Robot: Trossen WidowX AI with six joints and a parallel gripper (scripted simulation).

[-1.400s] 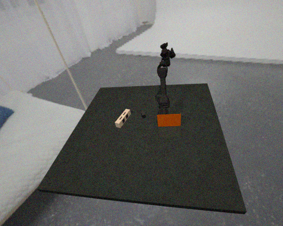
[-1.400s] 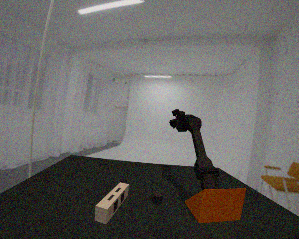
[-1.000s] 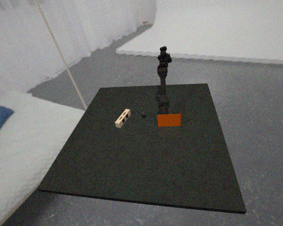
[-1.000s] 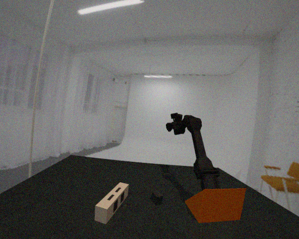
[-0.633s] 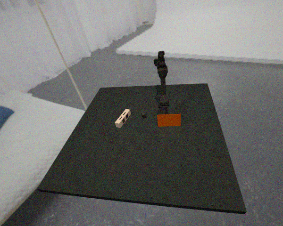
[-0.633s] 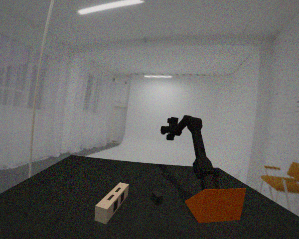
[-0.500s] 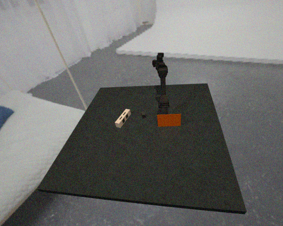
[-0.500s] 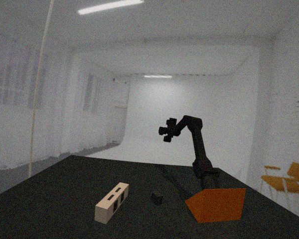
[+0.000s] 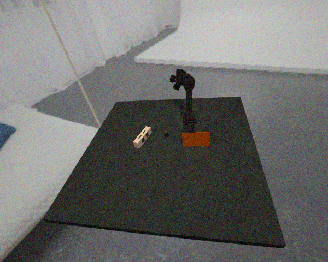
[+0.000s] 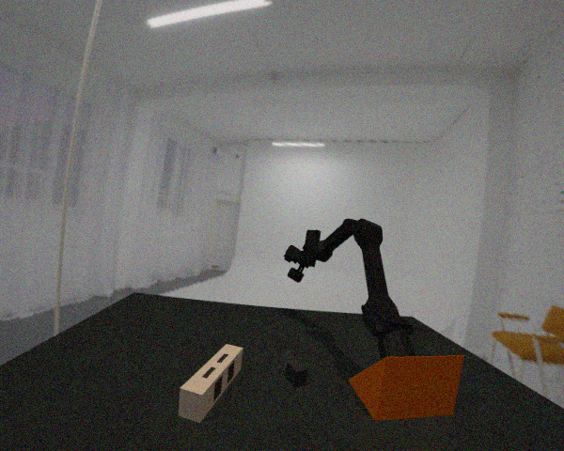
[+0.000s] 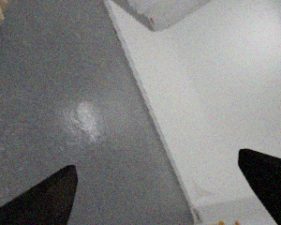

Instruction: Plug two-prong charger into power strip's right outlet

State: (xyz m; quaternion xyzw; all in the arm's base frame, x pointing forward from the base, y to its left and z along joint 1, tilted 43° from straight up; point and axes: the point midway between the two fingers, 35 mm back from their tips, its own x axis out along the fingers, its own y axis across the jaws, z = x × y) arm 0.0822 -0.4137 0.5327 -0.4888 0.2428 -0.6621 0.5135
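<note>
Now: gripper tip 12 cm short of the dark two-prong charger, 58 cm to the right of it and 18 cm above it.
</note>
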